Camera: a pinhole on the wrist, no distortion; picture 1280 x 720 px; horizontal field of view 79.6 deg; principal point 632.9 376.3 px. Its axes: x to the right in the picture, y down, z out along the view. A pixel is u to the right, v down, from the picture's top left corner.
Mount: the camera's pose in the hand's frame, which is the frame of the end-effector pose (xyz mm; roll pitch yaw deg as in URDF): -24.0 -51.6 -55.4 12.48 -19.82 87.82
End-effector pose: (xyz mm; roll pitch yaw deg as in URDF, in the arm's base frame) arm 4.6 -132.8 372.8 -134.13 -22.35 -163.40
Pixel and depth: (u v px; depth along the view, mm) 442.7 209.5 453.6
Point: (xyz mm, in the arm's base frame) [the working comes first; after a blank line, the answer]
In the camera's frame: -112.3 -98.5 453.6

-10.9 -587.8 442.7
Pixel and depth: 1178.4 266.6 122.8
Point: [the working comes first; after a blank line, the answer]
In the camera's frame: 87.2 -17.5 122.8

-13.4 -208.3 334.2
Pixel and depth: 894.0 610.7 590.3
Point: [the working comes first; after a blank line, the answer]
In the camera's frame: 200.6 180.1 590.3

72.6 -606.1 10.3
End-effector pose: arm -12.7 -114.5 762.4 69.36 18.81 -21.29
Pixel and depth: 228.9 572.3 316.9
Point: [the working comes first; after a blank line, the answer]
In the camera's frame: -166.7 80.9 316.9

-228.2 -347.5 559.8
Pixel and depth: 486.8 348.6 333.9
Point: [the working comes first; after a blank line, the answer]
In the camera's frame: -63.5 -12.0 333.9

-110.4 -389.5 622.5
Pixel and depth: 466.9 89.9 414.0
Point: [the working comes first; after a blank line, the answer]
In the camera's frame: -89.5 -154.4 414.0

-1.4 -485.5 543.5
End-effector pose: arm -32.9 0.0 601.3 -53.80 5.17 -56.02
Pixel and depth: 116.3 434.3 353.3
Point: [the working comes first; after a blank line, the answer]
In the camera's frame: -237.6 26.7 353.3

-67.7 -86.5 1032.2
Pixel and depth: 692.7 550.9 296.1
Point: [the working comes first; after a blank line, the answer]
In the camera's frame: 23.1 67.3 296.1

57.8 68.8 850.6
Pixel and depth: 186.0 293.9 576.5
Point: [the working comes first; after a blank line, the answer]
In the camera's frame: -335.4 -61.8 576.5

37.5 -194.2 1243.3
